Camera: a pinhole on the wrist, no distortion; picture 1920 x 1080 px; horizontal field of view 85.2 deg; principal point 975.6 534.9 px. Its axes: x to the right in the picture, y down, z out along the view. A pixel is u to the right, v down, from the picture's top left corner.
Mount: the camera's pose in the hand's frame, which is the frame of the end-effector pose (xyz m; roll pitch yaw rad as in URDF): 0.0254 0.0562 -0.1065 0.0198 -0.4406 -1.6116
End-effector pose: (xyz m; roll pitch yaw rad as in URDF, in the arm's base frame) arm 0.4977 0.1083 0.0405 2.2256 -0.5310 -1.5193
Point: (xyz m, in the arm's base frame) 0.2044 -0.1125 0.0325
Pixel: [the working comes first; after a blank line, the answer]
In the camera's frame: 0.1345 0.1537 0.3928

1333 943
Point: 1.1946 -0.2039 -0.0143
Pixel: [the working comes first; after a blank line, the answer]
In the camera's frame: 0.4494 0.2621 -0.5453

behind the camera
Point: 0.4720 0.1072 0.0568
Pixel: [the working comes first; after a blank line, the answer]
In the camera's frame: 0.0776 -0.0143 0.0945

1832 377
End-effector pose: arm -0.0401 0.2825 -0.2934 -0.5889 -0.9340 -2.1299
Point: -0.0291 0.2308 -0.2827
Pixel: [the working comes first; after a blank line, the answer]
In the camera's frame: 0.0564 0.0081 0.0914

1620 627
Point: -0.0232 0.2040 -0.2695
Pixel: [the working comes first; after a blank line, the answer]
In the camera's frame: 0.0389 0.0298 0.1037

1367 834
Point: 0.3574 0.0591 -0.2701
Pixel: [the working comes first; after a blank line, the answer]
In the camera's frame: -0.1108 -0.0224 0.4788

734 486
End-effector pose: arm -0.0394 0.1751 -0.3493 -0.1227 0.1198 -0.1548
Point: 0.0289 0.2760 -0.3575
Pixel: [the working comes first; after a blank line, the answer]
In the camera's frame: 0.0011 0.0275 0.1295

984 757
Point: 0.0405 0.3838 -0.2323
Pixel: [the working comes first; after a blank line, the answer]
In the camera's frame: -0.0236 0.0069 0.2920

891 559
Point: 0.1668 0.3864 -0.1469
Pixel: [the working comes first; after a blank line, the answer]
In the camera's frame: 0.0068 0.1216 0.3877

994 862
